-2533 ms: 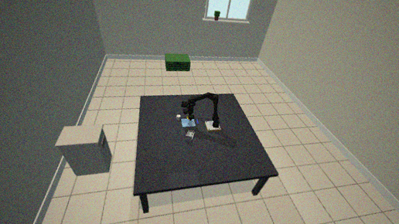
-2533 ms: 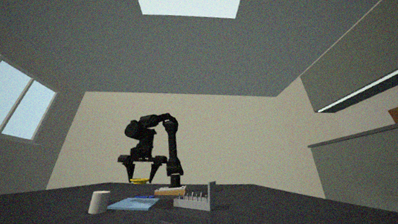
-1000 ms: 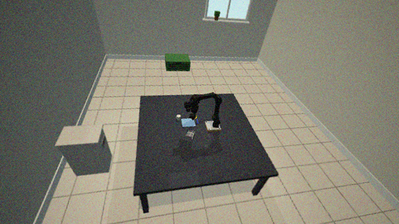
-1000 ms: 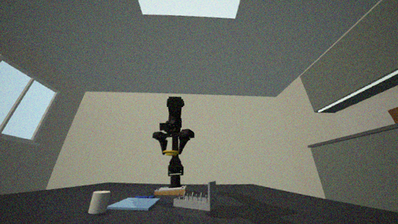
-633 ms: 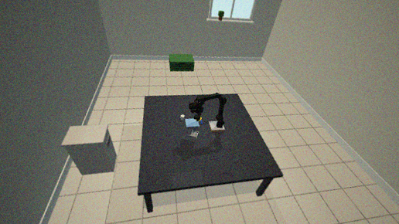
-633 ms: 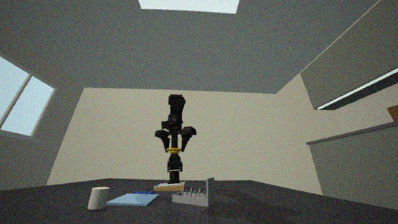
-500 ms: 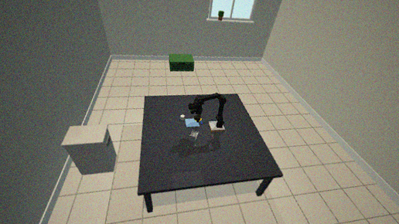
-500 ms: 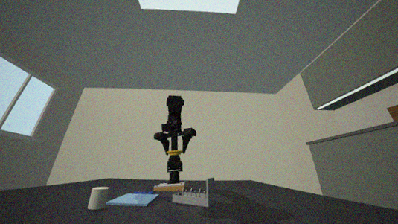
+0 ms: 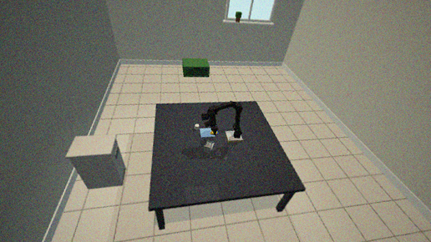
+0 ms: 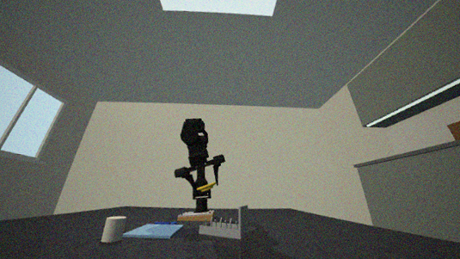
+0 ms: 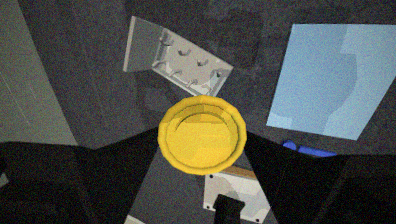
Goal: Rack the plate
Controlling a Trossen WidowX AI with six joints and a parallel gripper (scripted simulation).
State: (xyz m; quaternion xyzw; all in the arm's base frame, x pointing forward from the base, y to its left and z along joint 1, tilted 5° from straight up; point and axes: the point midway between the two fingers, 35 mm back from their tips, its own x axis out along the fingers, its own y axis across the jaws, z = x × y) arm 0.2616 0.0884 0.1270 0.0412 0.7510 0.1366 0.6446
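Now: gripper tip 40 mm short of the dish rack, 70 mm to the right of it and 110 mm above it. Also, from my gripper tip: blue mat: 60 mm ahead, 140 mm to the right, 130 mm below; white cup: 170 mm ahead, 190 mm to the right, 100 mm below; yellow plate: 10 mm above.
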